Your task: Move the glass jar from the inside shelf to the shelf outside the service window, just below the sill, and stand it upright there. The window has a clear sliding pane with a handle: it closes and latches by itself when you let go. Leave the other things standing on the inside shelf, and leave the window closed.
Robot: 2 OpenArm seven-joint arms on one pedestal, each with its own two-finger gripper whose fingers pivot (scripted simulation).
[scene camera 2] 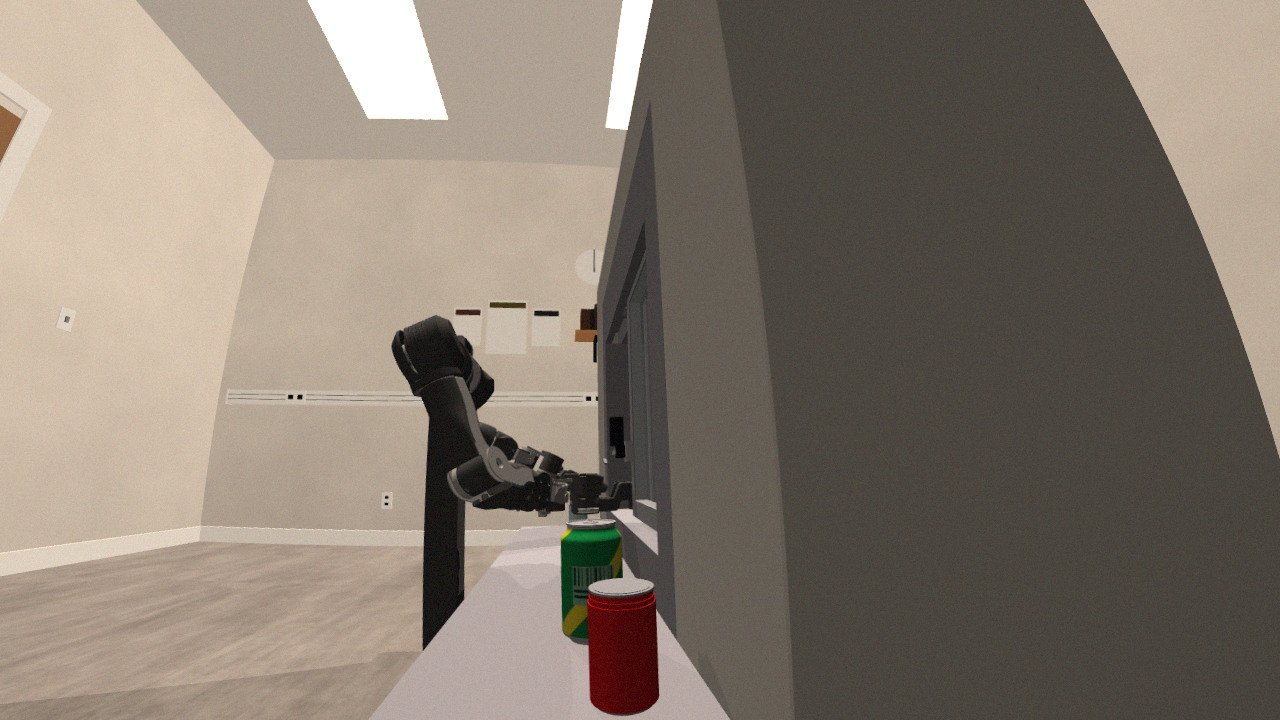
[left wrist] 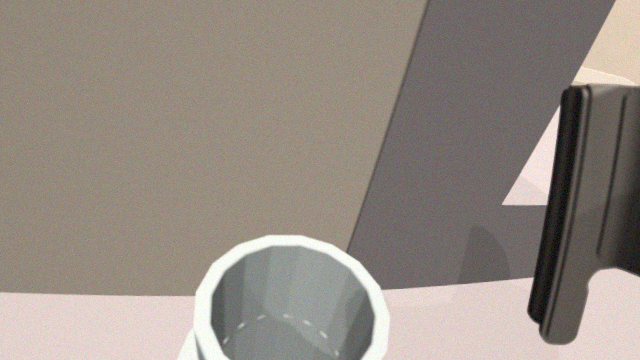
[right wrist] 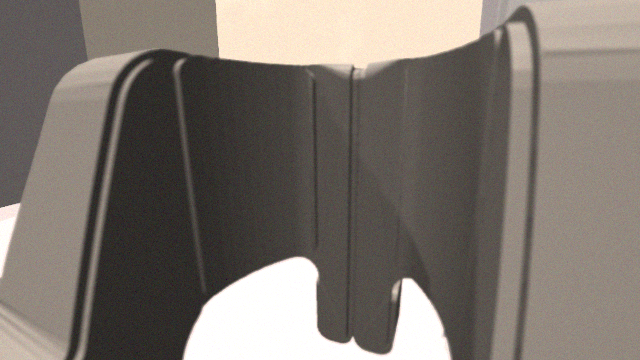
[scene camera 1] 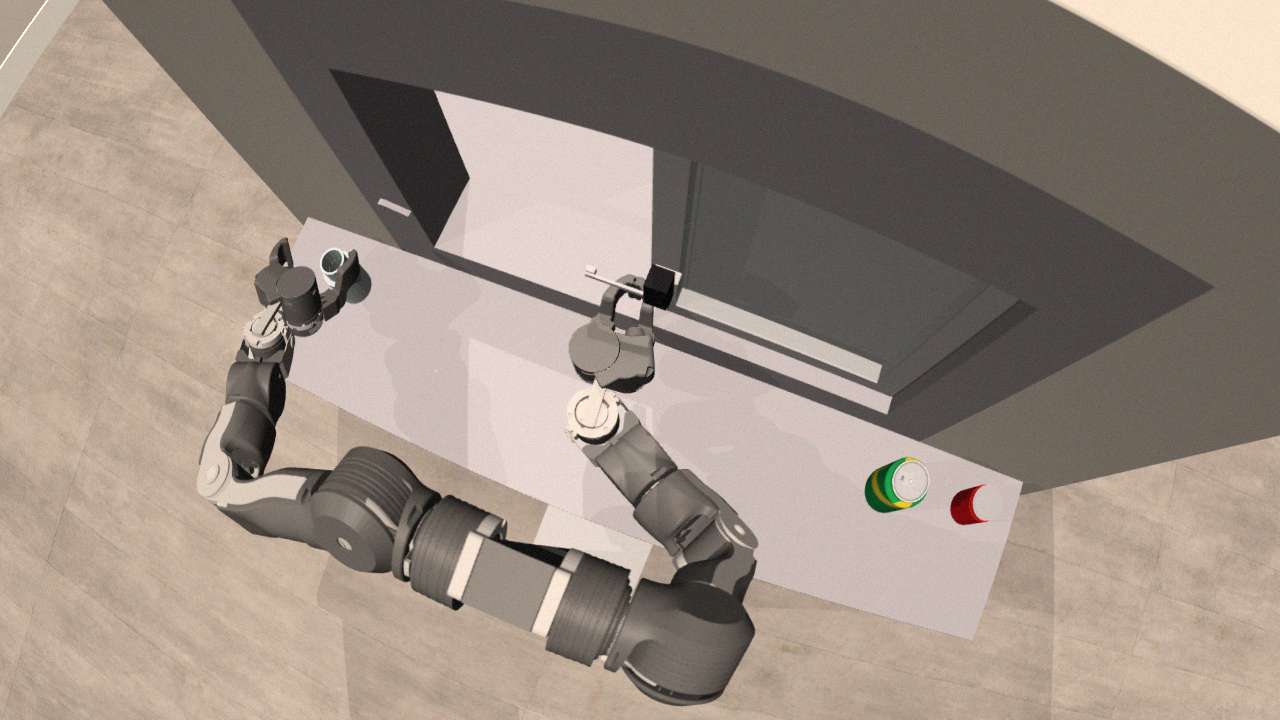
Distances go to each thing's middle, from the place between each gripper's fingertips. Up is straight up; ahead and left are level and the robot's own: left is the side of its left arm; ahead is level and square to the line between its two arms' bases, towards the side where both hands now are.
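The red can point(scene camera 2: 622, 627) sits 10 mm ahead of my left hand point(scene camera 1: 322, 256), 970 mm to the right of it and 90 mm below it; going by their middles, of the things named here the can is the farthest from that hand. The black handle point(scene camera 1: 658, 287) is 420 mm to the right of my left hand, 70 mm ahead of it and 100 mm above it, while the glass jar point(scene camera 1: 328, 263) is 90 mm below that same hand.
Counted from my right hand point(scene camera 1: 636, 283), the red can is 550 mm to the right, 90 mm behind and 80 mm below. As for the glass jar, it is 420 mm to the left of my right hand, 100 mm behind it and 70 mm below it. The black handle is 30 mm behind my right hand and 110 mm above it, and going by their middles, of the things named here it is the nearest to that hand.
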